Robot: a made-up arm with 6 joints.
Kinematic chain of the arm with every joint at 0, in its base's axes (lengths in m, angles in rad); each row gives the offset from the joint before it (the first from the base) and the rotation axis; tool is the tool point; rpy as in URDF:
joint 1: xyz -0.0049 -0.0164 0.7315 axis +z
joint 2: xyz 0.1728 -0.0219 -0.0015 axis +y
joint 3: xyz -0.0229 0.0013 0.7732 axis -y
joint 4: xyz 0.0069 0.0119 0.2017 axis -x
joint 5: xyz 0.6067 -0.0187 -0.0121 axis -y
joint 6: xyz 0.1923 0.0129 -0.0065 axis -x
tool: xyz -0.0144 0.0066 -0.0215 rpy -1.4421 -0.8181 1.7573
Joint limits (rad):
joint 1: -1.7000..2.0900
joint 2: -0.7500..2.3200
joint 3: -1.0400..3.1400
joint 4: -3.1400..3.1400
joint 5: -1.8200..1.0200
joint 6: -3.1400..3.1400
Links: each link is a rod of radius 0.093 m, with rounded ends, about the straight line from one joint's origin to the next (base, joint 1, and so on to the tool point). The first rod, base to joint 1, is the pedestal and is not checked.
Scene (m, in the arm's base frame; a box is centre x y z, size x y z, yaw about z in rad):
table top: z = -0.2
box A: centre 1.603 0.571 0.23 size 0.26 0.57 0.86 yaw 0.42
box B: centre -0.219 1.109 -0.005 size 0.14 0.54 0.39 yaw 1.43
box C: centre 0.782 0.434 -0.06 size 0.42 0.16 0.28 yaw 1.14
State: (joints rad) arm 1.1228 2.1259 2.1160 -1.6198 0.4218 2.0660
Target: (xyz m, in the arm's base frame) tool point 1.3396 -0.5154 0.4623
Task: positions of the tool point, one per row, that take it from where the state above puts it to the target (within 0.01 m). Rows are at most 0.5 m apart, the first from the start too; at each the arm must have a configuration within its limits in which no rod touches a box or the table.
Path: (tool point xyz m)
1: 0.8626 1.3003 0.9456
2: 0.8598 1.0709 1.3208
3: 0.7481 0.7945 1.5840
4: 0.5590 0.5344 1.7178
5: 0.3406 0.3321 1.7323
6: 0.6958 0.3581 1.6451
7: 1.0333 0.2532 1.4576
8: 1.2838 0.0354 1.1815
9: 1.3934 -0.2447 0.8393
10: 1.3396 -0.5155 0.4623

